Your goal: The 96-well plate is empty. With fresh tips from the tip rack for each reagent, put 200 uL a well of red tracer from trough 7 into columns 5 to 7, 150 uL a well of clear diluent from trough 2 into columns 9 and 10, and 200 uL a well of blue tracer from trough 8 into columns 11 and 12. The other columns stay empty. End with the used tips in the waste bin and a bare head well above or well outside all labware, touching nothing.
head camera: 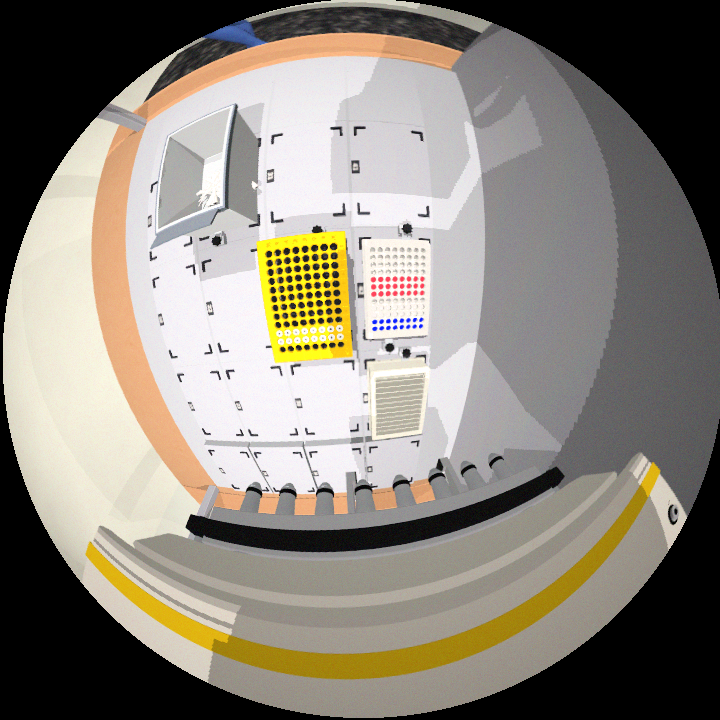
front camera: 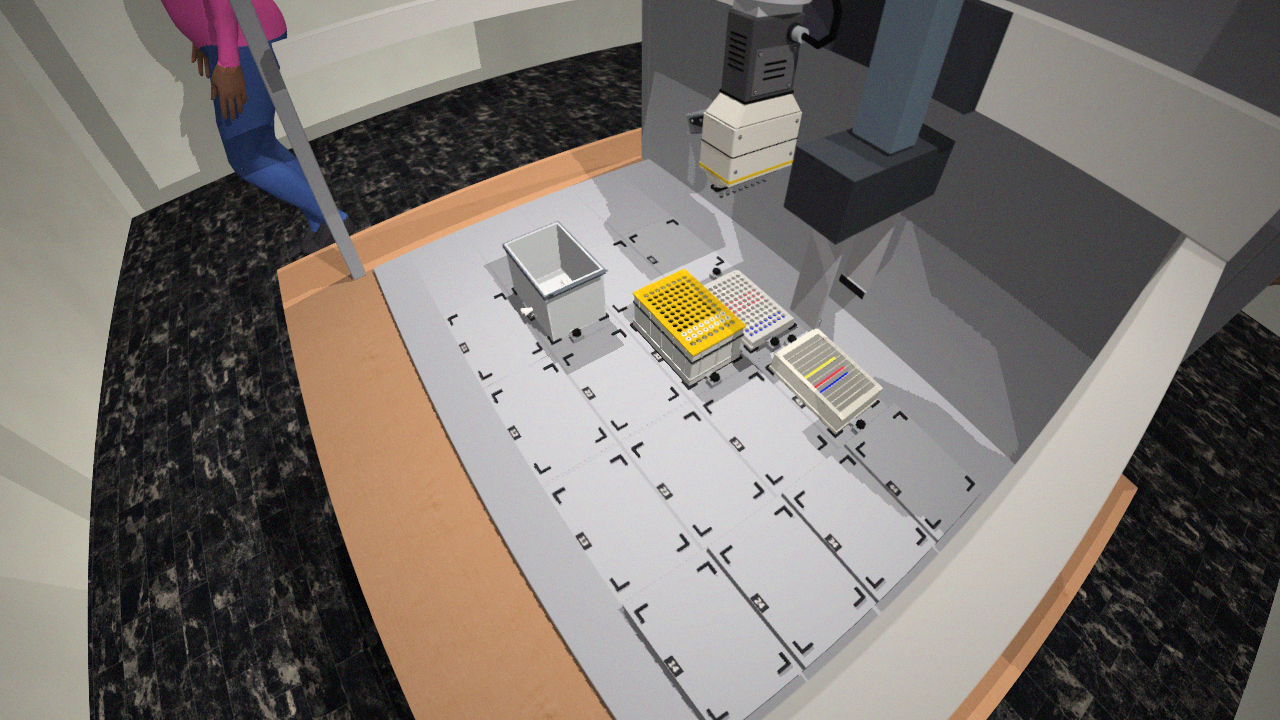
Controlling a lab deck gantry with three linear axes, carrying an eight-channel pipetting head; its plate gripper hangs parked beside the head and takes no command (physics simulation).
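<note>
The pipetting head [front camera: 750,143] hangs high at the back, its eight nozzles [head camera: 363,495] bare. The parked plate gripper [front camera: 852,286] hangs beside it under a dark block; its finger opening cannot be made out. The 96-well plate [front camera: 750,308] [head camera: 396,288] shows red in columns 5 to 7, pale wells in columns 9 and 10, and blue in columns 11 and 12. The yellow tip rack [front camera: 687,311] [head camera: 305,295] has two rows of white tips near one end. The trough carrier [front camera: 827,378] [head camera: 397,402] shows yellow, red and blue strips in the front view. White tips [head camera: 209,194] lie in the waste bin [front camera: 572,308] [head camera: 231,161].
A small white piece [front camera: 526,311] shows at the bin's front side, and another white piece [head camera: 255,185] at its back side in the head view. Black knobs [front camera: 714,377] [head camera: 216,239] stand beside the labware. A grey wall [head camera: 557,268] rises behind the deck.
</note>
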